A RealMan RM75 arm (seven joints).
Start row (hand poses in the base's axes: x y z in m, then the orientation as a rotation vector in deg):
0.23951 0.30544 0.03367 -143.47 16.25 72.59
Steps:
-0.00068 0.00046 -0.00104 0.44 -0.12 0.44
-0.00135 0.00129 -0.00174 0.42 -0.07 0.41
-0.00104 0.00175 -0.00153 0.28 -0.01 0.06
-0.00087 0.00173 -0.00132 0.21 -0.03 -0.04
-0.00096 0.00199 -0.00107 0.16 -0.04 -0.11
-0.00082 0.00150 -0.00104 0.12 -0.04 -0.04
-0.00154 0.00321 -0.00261 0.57 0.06 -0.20
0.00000 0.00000 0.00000 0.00 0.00 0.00
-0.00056 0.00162 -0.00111 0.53 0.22 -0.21
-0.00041 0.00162 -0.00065 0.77 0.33 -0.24
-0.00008 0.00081 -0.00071 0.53 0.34 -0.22
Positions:
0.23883 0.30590 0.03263 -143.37 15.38 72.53
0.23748 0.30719 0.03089 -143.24 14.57 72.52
0.23644 0.30894 0.02936 -143.04 14.30 72.48
0.23557 0.31067 0.02804 -142.86 14.20 72.39
0.23461 0.31266 0.02697 -142.70 14.21 72.27
0.23379 0.31416 0.02593 -142.60 14.17 72.18
0.23225 0.31737 0.02332 -142.00 14.03 72.07
0.23225 0.31737 0.02332 -142.00 14.03 72.07
0.23169 0.31899 0.02221 -141.34 13.98 72.17
0.23128 0.32061 0.02156 -140.40 13.83 72.35
0.23120 0.32142 0.02085 -139.67 13.82 72.59

